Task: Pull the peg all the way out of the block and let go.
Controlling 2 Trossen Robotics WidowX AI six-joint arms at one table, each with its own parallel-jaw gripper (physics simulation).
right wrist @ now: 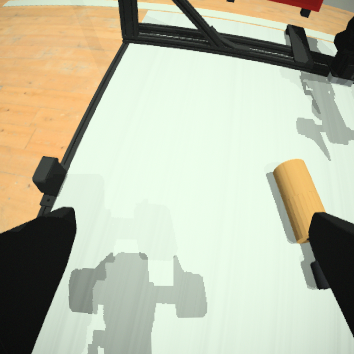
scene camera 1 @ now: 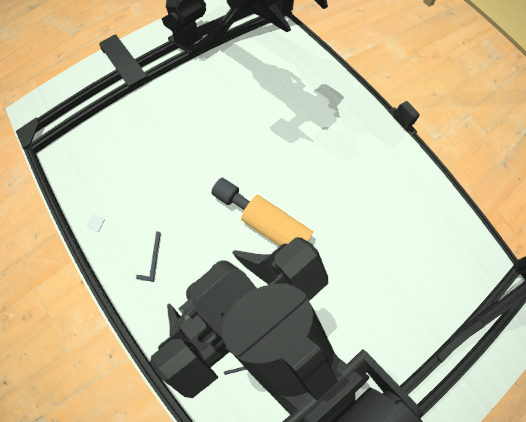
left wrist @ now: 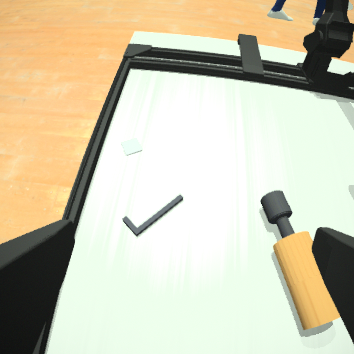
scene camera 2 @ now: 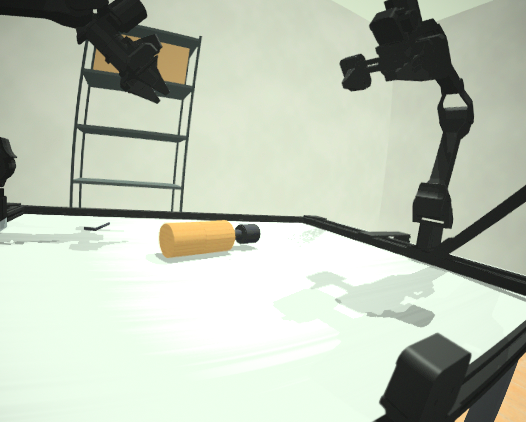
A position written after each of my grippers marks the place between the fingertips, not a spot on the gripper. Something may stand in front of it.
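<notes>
The block is there for me in scene camera 2 [scene camera 2: 178, 239], in scene camera 1 [scene camera 1: 260, 214], in the left wrist view [left wrist: 314, 306] and in the right wrist view [right wrist: 300, 198]. My left gripper [scene camera 1: 202, 280], which also appears in scene camera 2 [scene camera 2: 163, 98] and in the left wrist view [left wrist: 197, 237], is open and holds nothing. My right gripper is open too and holds nothing; I see it in scene camera 2 [scene camera 2: 367, 81] and in the right wrist view [right wrist: 196, 222].
</notes>
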